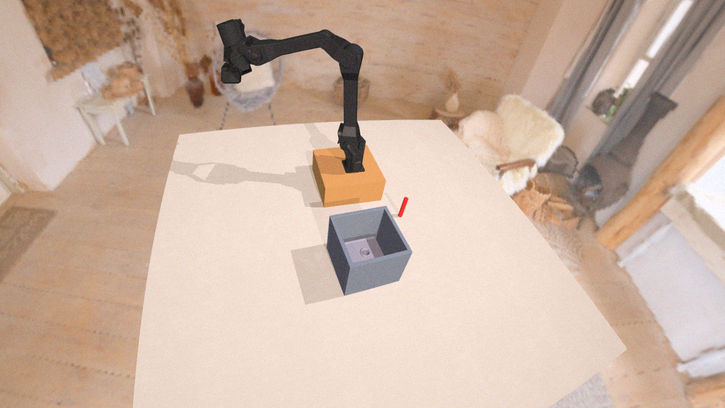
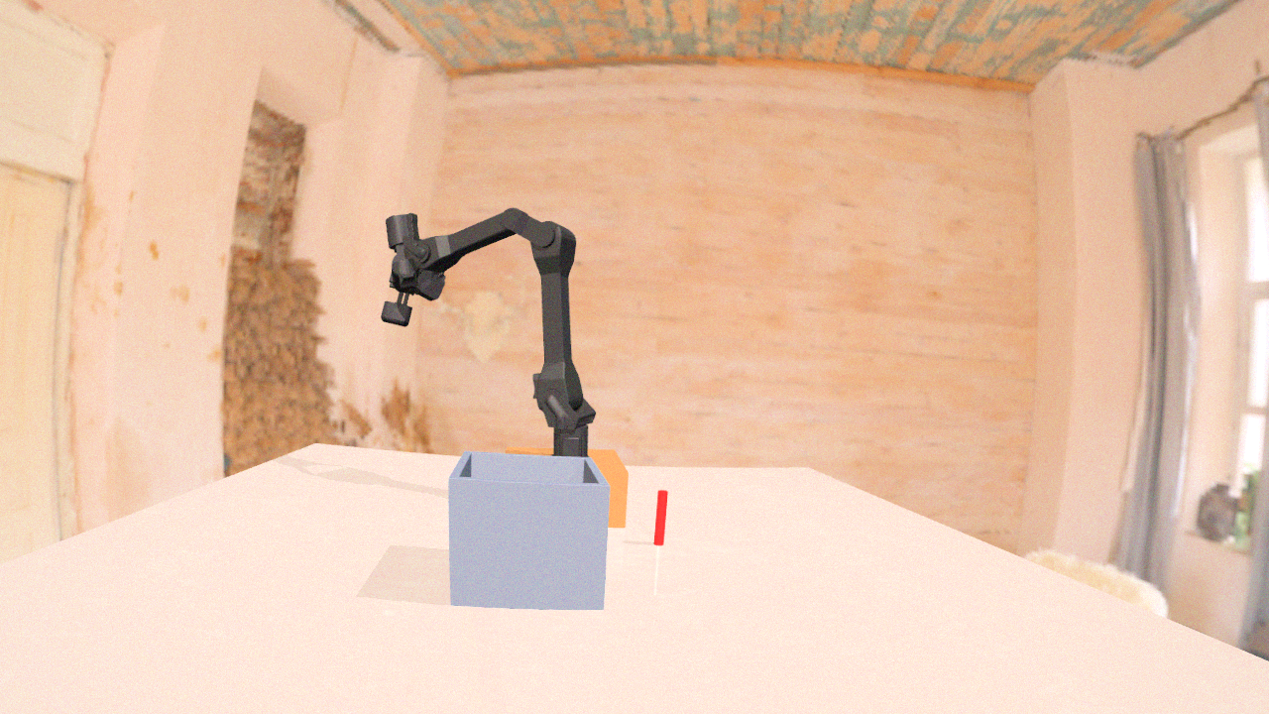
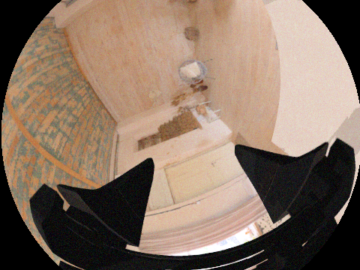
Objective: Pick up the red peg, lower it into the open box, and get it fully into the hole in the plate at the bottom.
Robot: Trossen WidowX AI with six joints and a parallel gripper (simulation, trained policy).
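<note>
The red peg lies 520 mm to the left of my gripper tip, 470 mm ahead of it and 350 mm below it. From my gripper tip the other things lie so: pale plate 630 mm ahead, 350 mm to the left, 340 mm below.
</note>
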